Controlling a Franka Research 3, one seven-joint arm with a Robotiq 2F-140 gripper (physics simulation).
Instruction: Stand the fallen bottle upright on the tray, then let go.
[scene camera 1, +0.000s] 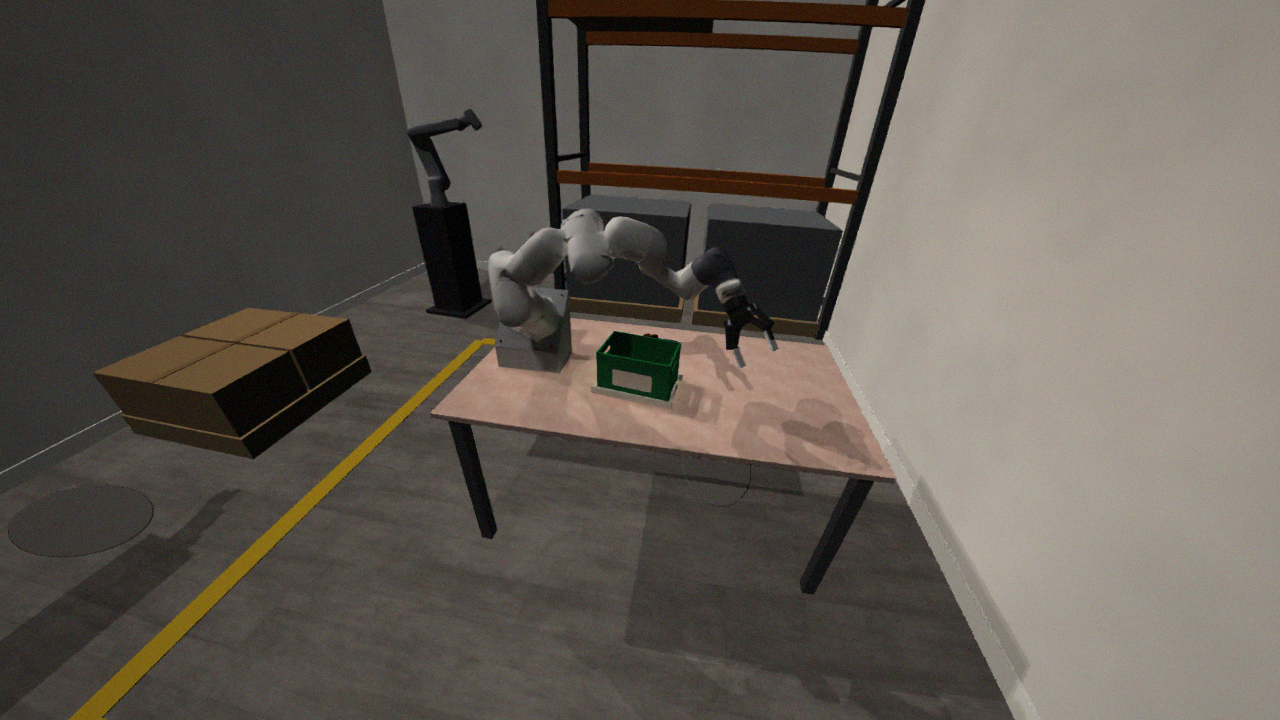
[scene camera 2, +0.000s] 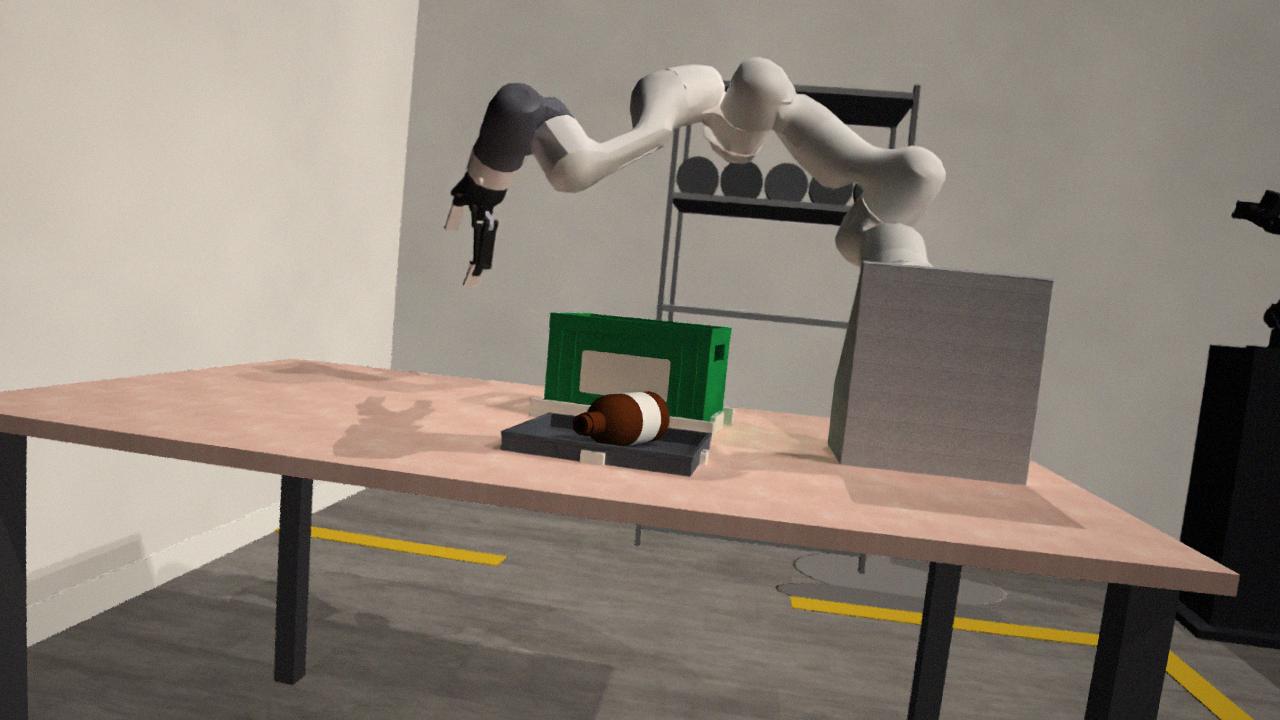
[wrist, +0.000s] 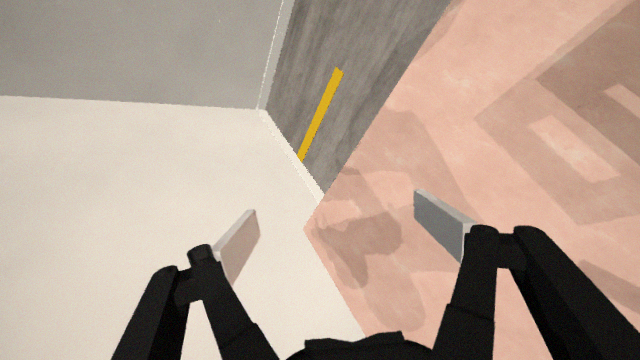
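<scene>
A brown bottle with a white label lies on its side in the dark shallow tray. In scene camera 2 its neck points left. In scene camera 1 a small dark bit of the bottle shows behind the green crate, which hides the tray there. My gripper is open and empty. It hangs high above the table, well to one side of the tray, on the left in scene camera 2. The bottle and tray do not show in the wrist view.
A green crate stands on a pale base right beside the tray. The pink table carries the arm's grey mounting block. A pale wall rises beside the table on the gripper's side.
</scene>
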